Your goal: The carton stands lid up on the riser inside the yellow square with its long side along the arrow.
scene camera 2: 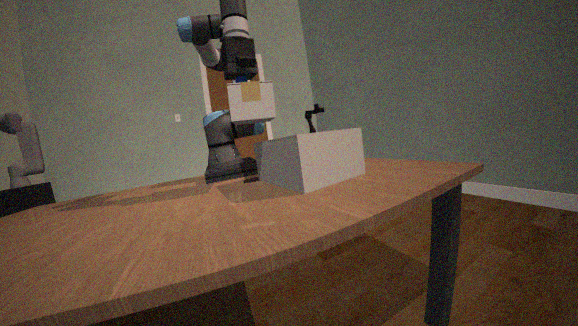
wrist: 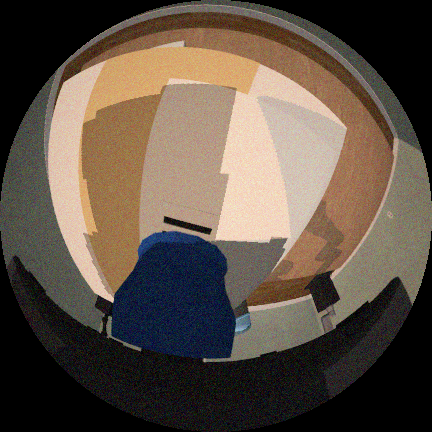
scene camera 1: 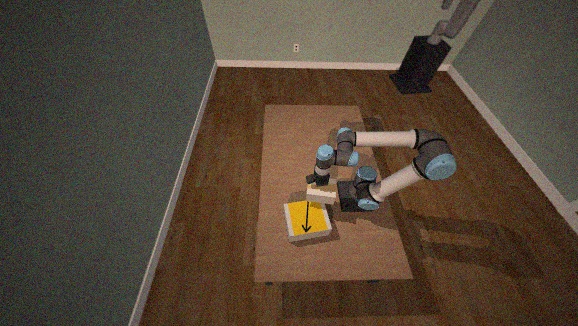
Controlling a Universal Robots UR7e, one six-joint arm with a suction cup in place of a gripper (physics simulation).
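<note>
The white carton (scene camera 1: 322, 196) (scene camera 2: 252, 108) (wrist: 255, 155), with a tan tape strip, hangs lid up under my suction gripper (scene camera 1: 322, 184) (scene camera 2: 241, 79) (wrist: 175, 239). The blue cup sits on its lid, and the carton is held in the air. The riser (scene camera 1: 312, 237) (scene camera 2: 332, 156) is a pale block on the table. In scene camera 1 the yellow square (scene camera 1: 319, 220) covers most of its top, and the black arrow (scene camera 1: 307, 216) points toward the near table edge. The carton appears at the arrow's tail end, above riser height. Its underside is hidden.
The wooden table (scene camera 1: 290, 150) (scene camera 2: 175, 240) carries the riser and the arm's dark base (scene camera 1: 349, 197) (scene camera 2: 227, 172), which stands right of the riser in scene camera 1. Another arm on a black pedestal (scene camera 1: 422, 62) stands on the floor at the back right.
</note>
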